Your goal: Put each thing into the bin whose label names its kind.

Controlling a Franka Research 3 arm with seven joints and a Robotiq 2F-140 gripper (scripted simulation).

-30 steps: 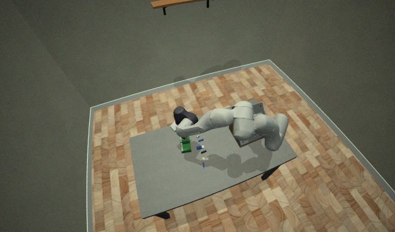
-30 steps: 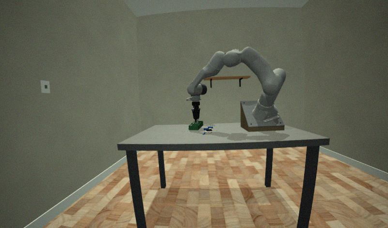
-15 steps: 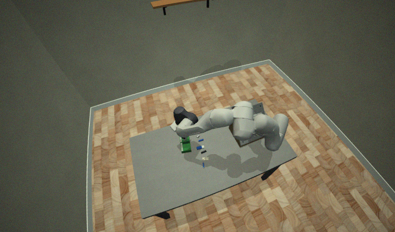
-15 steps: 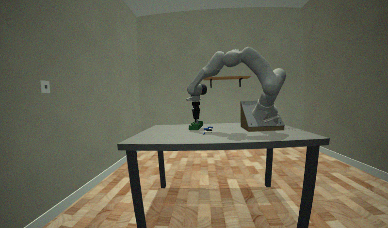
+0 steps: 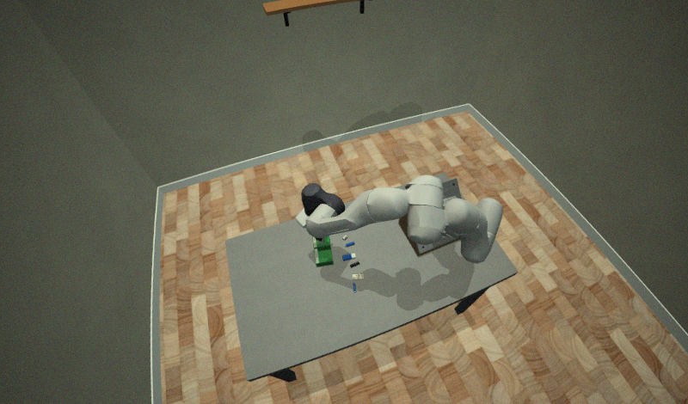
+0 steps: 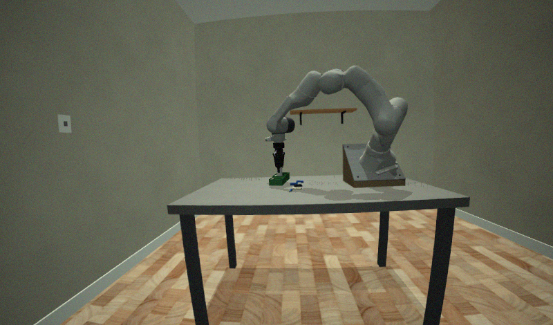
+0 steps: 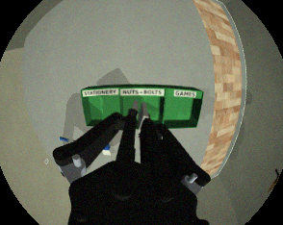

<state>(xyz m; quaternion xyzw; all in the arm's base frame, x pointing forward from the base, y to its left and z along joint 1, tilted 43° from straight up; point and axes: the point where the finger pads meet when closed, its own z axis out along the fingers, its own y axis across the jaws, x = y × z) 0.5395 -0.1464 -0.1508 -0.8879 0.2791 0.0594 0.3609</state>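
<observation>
Now: the green bin 4 cm below my hand and 1 cm to the right of it. Round my hand: blue-and-white piece (13 cm to the left, 10 cm behind, 6 cm below); black piece (18 cm to the left, 10 cm behind, 6 cm below); pale grey piece (12 cm behind, 6 cm below, 2 cm to the left).
</observation>
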